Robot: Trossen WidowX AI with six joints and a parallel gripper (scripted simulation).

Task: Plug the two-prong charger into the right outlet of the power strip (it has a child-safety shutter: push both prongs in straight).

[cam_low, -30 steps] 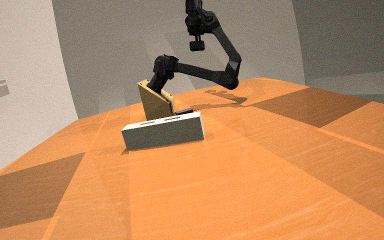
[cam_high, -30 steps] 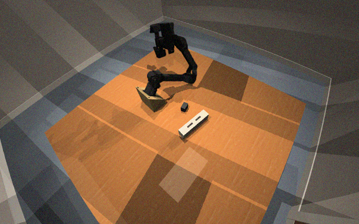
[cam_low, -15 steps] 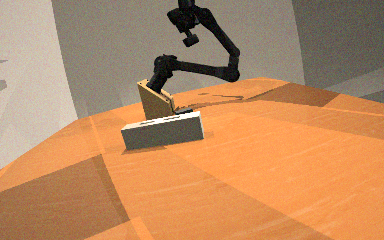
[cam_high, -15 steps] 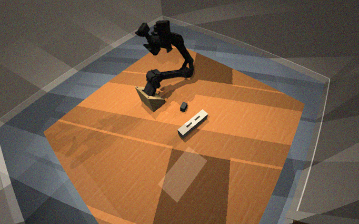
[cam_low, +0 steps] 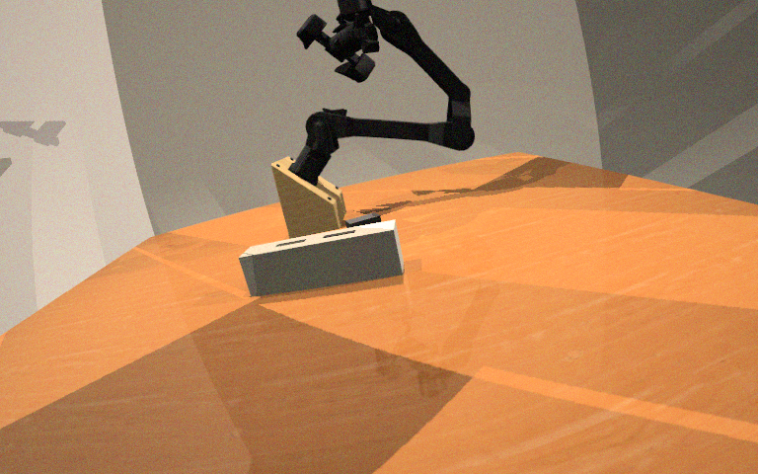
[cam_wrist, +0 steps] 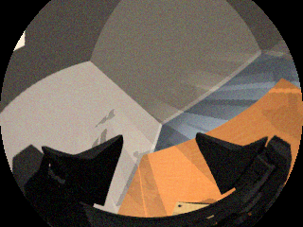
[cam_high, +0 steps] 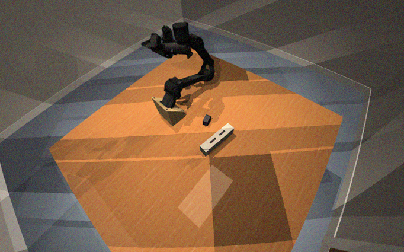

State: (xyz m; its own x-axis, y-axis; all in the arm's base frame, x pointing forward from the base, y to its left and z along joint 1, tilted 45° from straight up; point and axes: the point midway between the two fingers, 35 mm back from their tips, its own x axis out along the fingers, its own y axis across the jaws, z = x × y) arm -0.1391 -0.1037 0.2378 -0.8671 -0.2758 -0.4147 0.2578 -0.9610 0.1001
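My gripper tip is 340 mm short of the dark charger, 40 mm to the right of it and 340 mm above it.
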